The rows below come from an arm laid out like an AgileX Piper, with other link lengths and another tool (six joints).
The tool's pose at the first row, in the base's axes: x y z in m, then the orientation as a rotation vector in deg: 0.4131, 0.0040, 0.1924, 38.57, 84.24, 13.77
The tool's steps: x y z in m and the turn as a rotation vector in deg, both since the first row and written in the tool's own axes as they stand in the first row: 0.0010, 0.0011, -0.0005, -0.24, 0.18, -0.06; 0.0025, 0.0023, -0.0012, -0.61, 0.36, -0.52; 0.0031, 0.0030, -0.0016, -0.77, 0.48, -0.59; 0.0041, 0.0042, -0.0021, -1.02, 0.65, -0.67; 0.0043, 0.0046, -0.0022, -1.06, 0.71, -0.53; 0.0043, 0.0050, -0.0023, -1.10, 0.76, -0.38; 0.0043, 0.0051, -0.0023, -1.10, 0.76, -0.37; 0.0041, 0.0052, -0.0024, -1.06, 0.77, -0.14; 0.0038, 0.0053, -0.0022, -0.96, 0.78, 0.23; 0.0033, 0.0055, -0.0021, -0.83, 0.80, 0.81; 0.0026, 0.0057, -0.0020, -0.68, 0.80, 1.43; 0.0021, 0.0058, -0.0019, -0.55, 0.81, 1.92; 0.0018, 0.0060, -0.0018, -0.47, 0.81, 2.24
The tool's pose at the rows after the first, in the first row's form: 0.4130, 0.0056, 0.1922, 38.33, 84.38, 13.96; 0.4128, 0.0075, 0.1916, 37.68, 84.62, 13.94; 0.4127, 0.0085, 0.1915, 37.49, 84.72, 14.05; 0.4126, 0.0101, 0.1914, 37.22, 84.85, 14.23; 0.4126, 0.0106, 0.1914, 37.29, 84.86, 14.39; 0.4126, 0.0109, 0.1917, 37.37, 84.85, 14.55; 0.4126, 0.0110, 0.1917, 37.38, 84.85, 14.56; 0.4126, 0.0110, 0.1920, 37.58, 84.80, 14.71; 0.4127, 0.0109, 0.1922, 37.94, 84.71, 14.93; 0.4128, 0.0107, 0.1928, 38.48, 84.58, 15.29; 0.4129, 0.0105, 0.1935, 39.06, 84.42, 15.66; 0.4130, 0.0103, 0.1939, 39.53, 84.30, 15.95; 0.4131, 0.0102, 0.1943, 39.84, 84.22, 16.14
